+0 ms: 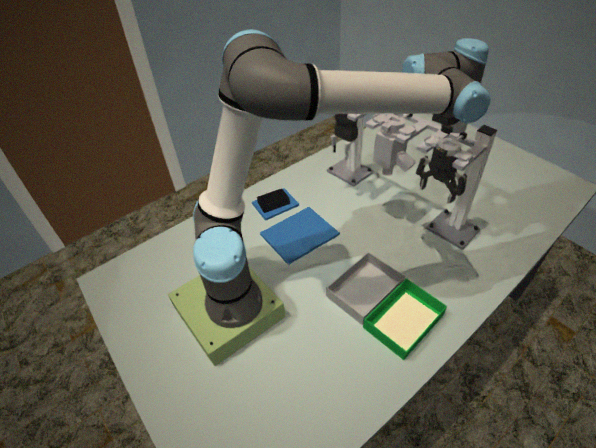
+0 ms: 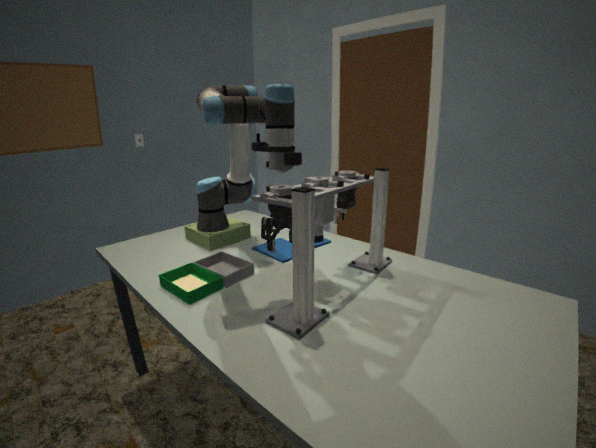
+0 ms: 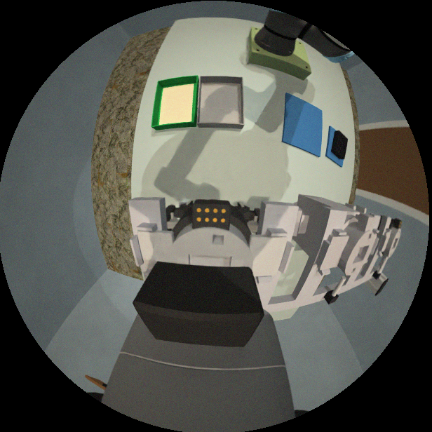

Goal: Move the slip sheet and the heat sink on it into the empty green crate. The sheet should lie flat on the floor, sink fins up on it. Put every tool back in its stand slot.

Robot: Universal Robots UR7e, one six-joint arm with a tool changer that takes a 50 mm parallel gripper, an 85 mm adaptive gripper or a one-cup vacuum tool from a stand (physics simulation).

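Places are measured from the arm's base along level axes (x ahead, y left, z up), in millimetres.
Pixels of known places: arm's base, link origin: (image 1: 234, 303) (image 2: 213, 227).
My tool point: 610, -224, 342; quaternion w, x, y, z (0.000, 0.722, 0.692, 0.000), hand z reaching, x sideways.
For each thing: its top centre in the pictures, then the offset to it from my tool point, as dx, dy, dz. "*": a spot on its surface instead.
- black heat sink, top centre: (image 1: 272, 197) -224, +488, -370
- small blue slip sheet, surface spot: (image 1: 294, 203) * -174, +432, -400
- green crate, surface spot: (image 1: 384, 341) * -406, -123, -394
- pale boxy tool, top centre: (image 1: 397, 120) (image 2: 316, 177) +5, +169, -46
- black tool with a thin tip, top centre: (image 1: 346, 99) (image 2: 346, 170) +11, +359, -46
- grey crate, top centre: (image 1: 366, 282) (image 2: 223, 262) -304, +18, -367
- larger blue panel, top centre: (image 1: 299, 232) (image 2: 281, 248) -267, +317, -400
A black heat sink (image 1: 273, 200) (image 3: 339, 145) lies on a small blue slip sheet (image 1: 294, 203) (image 3: 336, 159); its fins are too dark to make out. The green crate (image 1: 384, 341) (image 3: 157, 105) has a cream floor and holds nothing. The arm's bare tool flange (image 2: 280, 161) carries no gripper and is a little above the nearest slot of the tool stand (image 1: 471, 180) (image 2: 302, 255). In that slot the black adaptive gripper (image 1: 436, 191) (image 2: 281, 243) hangs with fingers apart and empty. A pale boxy tool (image 1: 387, 150) hangs in the middle slot, and a black tool with a thin tip (image 1: 346, 127) (image 2: 346, 199) in the far slot.
A grey crate (image 1: 345, 304) (image 2: 240, 275) (image 3: 220, 125) stands against the green crate. A larger blue panel (image 1: 300, 234) (image 3: 302, 125) lies beside the slip sheet. The arm's base stands on a yellow-green block (image 1: 250, 340) (image 2: 217, 237). The stand's two posts rise from the table.
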